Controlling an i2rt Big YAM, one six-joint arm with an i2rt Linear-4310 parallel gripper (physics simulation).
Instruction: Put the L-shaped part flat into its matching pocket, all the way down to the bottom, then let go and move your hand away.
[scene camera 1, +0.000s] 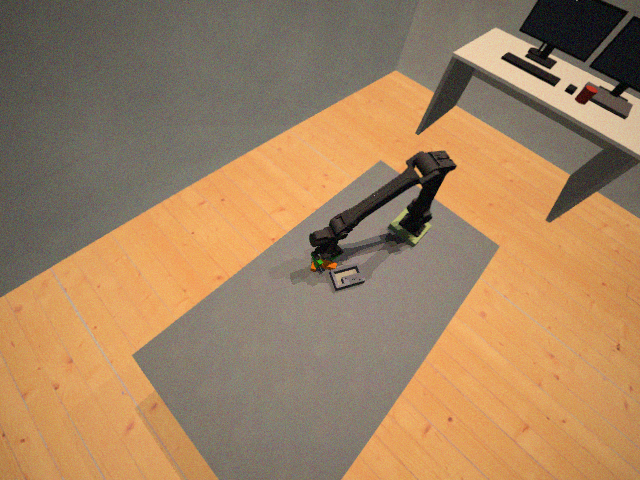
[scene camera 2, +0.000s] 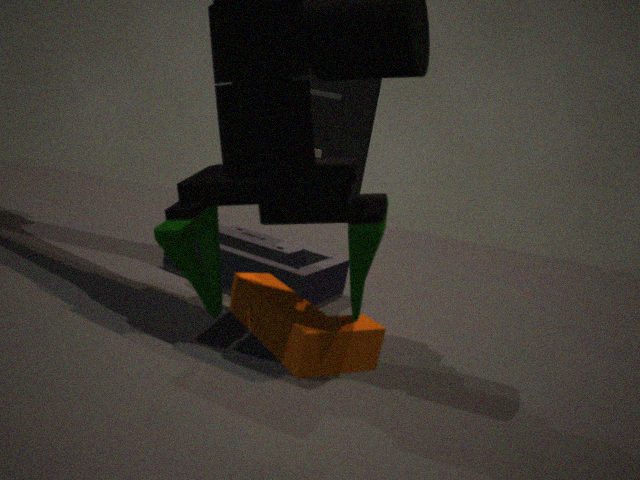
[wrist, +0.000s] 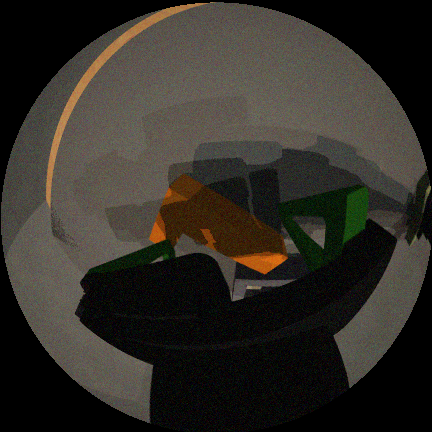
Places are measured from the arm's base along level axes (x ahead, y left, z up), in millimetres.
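Pixels of known places: gripper, fingertip midpoint: (scene camera 1: 323, 263) (scene camera 2: 284, 315) (wrist: 223, 228); arm's base at its link origin: (scene camera 1: 411, 225).
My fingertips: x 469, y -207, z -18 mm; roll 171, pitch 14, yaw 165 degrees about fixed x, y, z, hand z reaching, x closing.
Note:
For each thing: its top centre in the pictures, then the offset to it from my fingertips. Level surfaces: height alone.
- orange L-shaped part at its top centre: (scene camera 2: 304, 299) (wrist: 215, 250) (scene camera 1: 324, 265) dx +12, dy +10, dz +11 mm
- grey tray at its top centre: (scene camera 2: 258, 244) (wrist: 287, 297) (scene camera 1: 347, 275) dx -22, dy +121, dz +17 mm
- grey mat at its surface level: dz -19 mm
The orange L-shaped part (scene camera 1: 330, 265) (scene camera 2: 263, 304) (wrist: 220, 220) lies on the grey mat outside the tray, beside its near wall in the scene camera 2 view. I cannot tell whether it lies fully flat. The grey tray (scene camera 1: 335, 283) (scene camera 2: 323, 290) with the pocket stands right behind it; in the wrist view the tray (wrist: 239, 289) is mostly hidden by the gripper. My gripper (scene camera 1: 320, 262) (scene camera 2: 285, 317) is open with green fingers spread low over the part, holding nothing. The right fingertip in the scene camera 2 view overlaps the part's short arm; contact is unclear.
The arm's base stands on a light green plate (scene camera 1: 398, 227) at the back of the grey mat (scene camera 1: 289, 372). Wooden floor (scene camera 1: 516, 361) surrounds the mat. A white desk (scene camera 1: 516, 87) with monitors, keyboards and a red cup (scene camera 1: 586, 94) stands at the back right, away from the tray.

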